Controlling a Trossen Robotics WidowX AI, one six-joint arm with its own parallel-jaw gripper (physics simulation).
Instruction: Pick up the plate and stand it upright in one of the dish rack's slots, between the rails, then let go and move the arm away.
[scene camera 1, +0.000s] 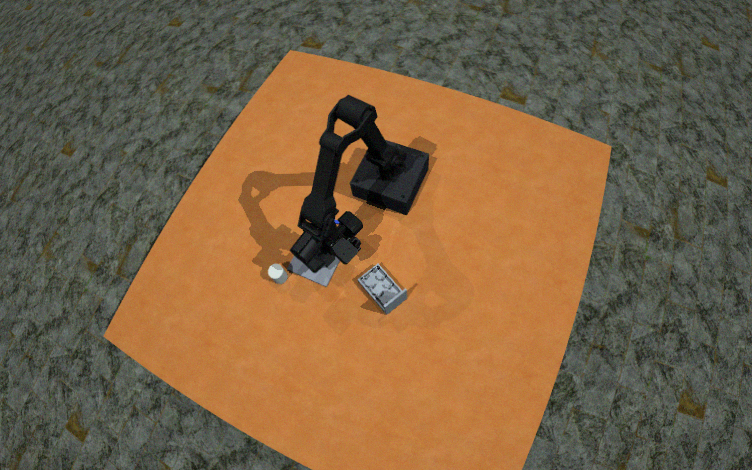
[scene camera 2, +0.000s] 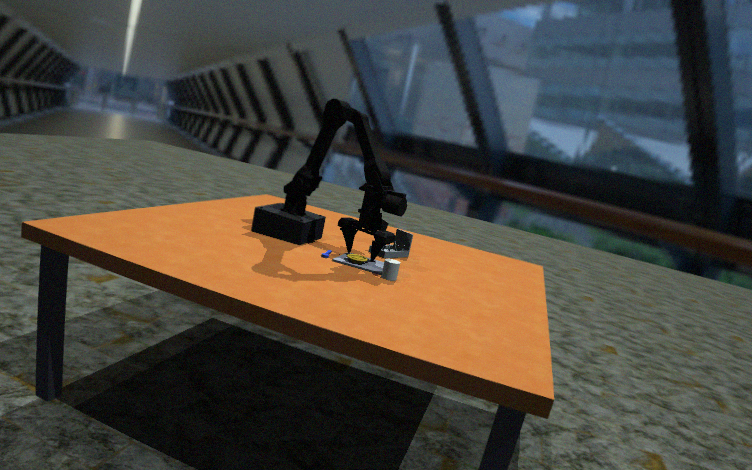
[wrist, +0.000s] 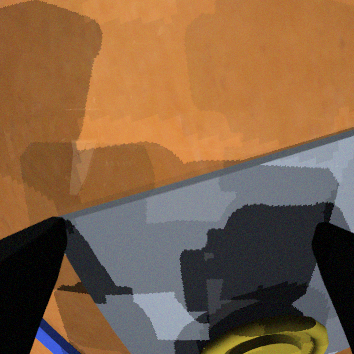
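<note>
The yellow round plate lies flat on a thin grey board; in the wrist view it is cut off by the bottom edge, and in scene camera 1 the arm hides it. My gripper is open and empty, pointing down low over the board, one finger towards each side of the plate. The grey dish rack stands apart from the board, with small pegs on its base and a tall panel at one end; in scene camera 2 it is partly behind the gripper.
A white cup stands close beside the board, near one finger. A blue utensil lies by the board's other side. The arm's black base stands on the orange table.
</note>
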